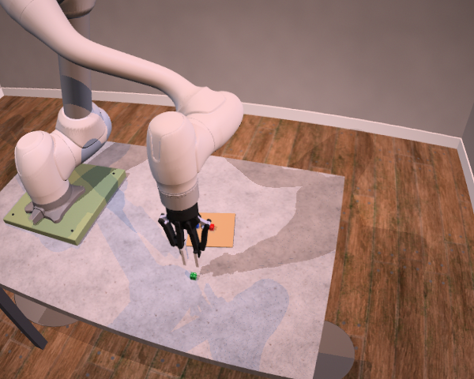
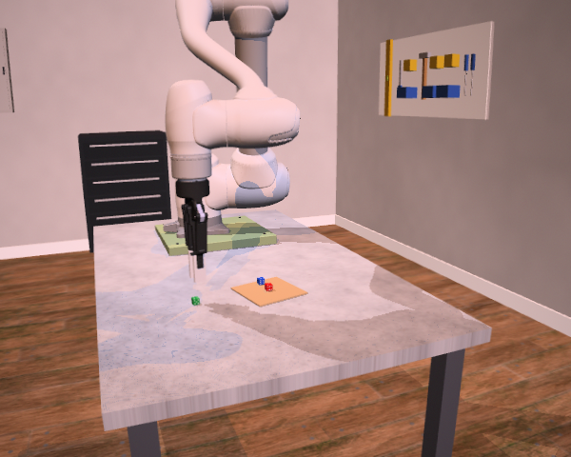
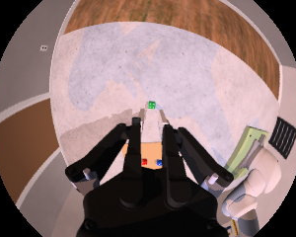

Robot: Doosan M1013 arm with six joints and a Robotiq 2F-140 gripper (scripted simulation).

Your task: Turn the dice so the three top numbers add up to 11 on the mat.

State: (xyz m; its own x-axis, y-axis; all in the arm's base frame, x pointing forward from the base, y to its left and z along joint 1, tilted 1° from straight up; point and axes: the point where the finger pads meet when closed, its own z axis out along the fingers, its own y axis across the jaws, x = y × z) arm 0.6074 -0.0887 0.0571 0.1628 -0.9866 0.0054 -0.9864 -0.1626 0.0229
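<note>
Now: hand 10 mm to the left of the green die and 90 mm above it. From my hand the other things lie so: red die 20 mm behind, 180 mm to the left, 80 mm below; orange mat 20 mm behind, 180 mm to the left, 90 mm below; blue die 70 mm behind, 170 mm to the left, 80 mm below.
</note>
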